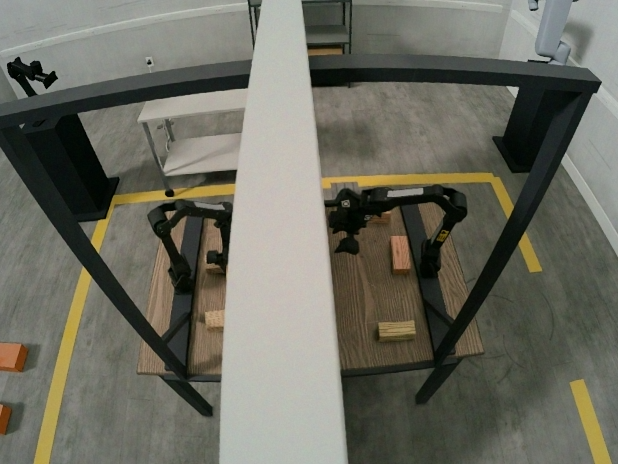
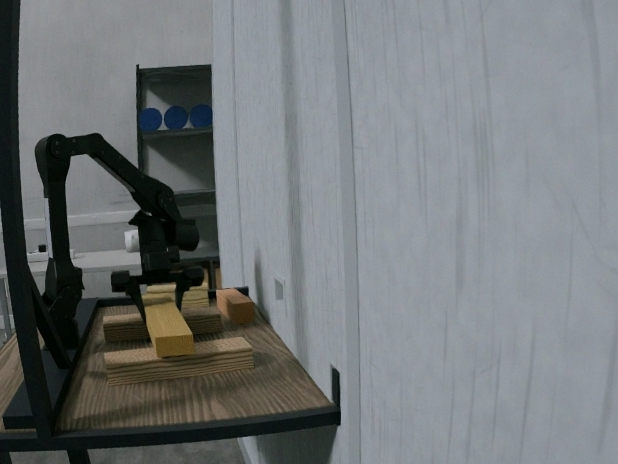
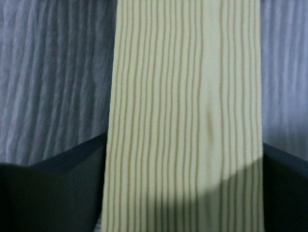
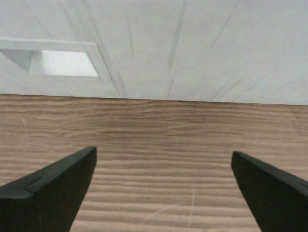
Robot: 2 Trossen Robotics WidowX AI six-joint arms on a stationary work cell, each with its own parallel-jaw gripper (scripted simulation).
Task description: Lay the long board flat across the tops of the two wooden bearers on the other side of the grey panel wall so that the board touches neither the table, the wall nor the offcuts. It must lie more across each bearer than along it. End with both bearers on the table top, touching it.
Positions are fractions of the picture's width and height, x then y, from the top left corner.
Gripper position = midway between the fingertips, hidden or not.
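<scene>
Image 1 shows the right gripper (image 1: 0.54,0.52). In image 2 there are the left gripper (image 2: 0.26,0.70), a long yellow board (image 2: 0.28,0.73), a bearer (image 2: 0.21,0.70) and another bearer (image 2: 0.22,0.79). The left gripper (image 3: 0.58,0.60) also appears in image 3. Image 4 has the right gripper (image 4: 0.53,0.67) again, while the long yellow board is out of frame in image 4.
</scene>
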